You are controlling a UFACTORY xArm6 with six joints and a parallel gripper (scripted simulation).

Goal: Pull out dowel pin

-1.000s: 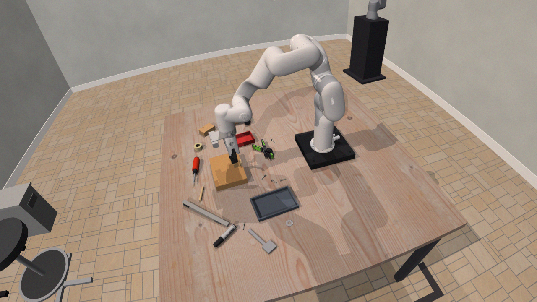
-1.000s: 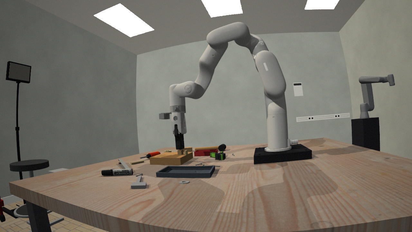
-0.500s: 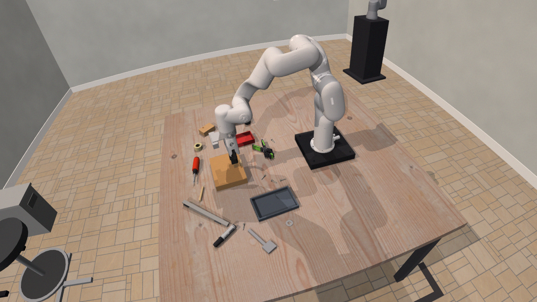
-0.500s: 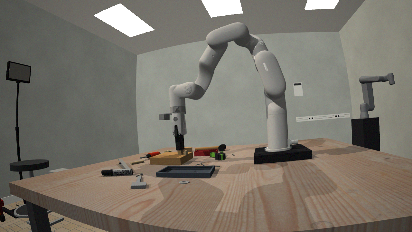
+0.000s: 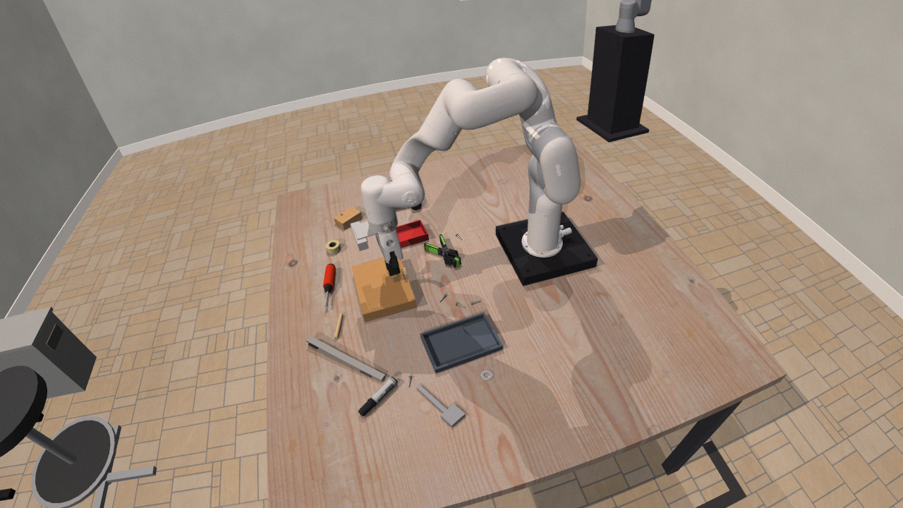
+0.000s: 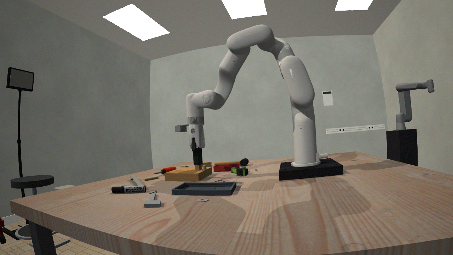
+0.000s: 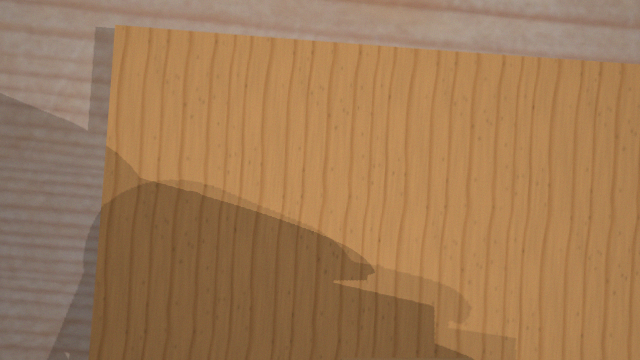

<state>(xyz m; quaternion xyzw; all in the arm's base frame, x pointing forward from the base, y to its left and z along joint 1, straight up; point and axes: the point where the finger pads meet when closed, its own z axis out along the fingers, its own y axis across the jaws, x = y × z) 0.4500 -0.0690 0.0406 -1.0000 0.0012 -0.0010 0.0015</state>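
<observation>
The dowel pin is 20 mm below my hand. Also, from my hand: small wooden block (30 mm below); then red tray (100 mm behind, 190 mm to the right, 70 mm below); then orange bench board (40 mm ahead, 10 mm to the left, 50 mm below).
</observation>
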